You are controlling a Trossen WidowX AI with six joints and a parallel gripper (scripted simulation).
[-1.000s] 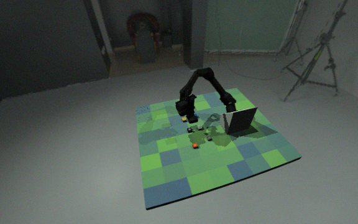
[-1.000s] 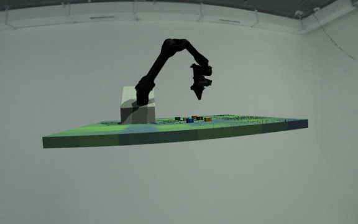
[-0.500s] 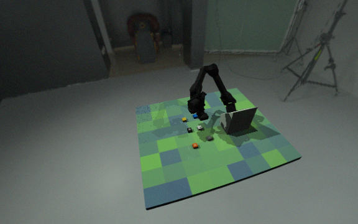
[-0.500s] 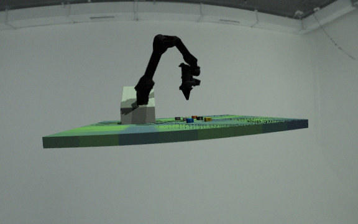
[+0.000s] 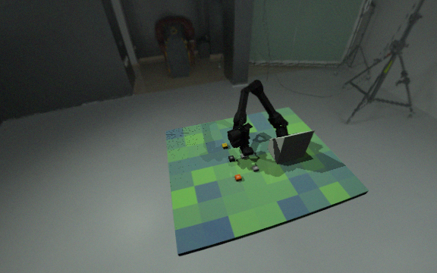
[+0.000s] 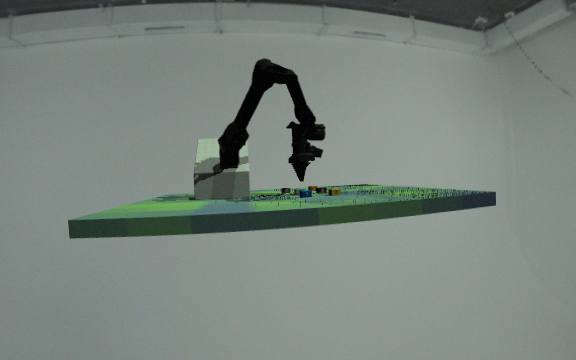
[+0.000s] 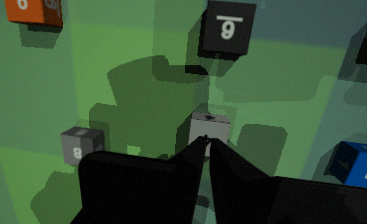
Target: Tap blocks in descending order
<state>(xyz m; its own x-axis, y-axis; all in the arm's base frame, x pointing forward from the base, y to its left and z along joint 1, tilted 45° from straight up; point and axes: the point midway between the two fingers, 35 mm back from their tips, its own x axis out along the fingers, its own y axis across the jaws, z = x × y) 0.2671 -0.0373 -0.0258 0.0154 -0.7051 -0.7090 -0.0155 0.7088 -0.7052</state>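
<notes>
Right now my gripper tip is 1 cm past the white block and 4 cm above it. The rest, counted from my gripper tip: blue block 2 cm behind, 14 cm to the right, 4 cm below; grey block 4 cm behind, 12 cm to the left, 4 cm below; black block 7 cm ahead, 4 cm below.
</notes>
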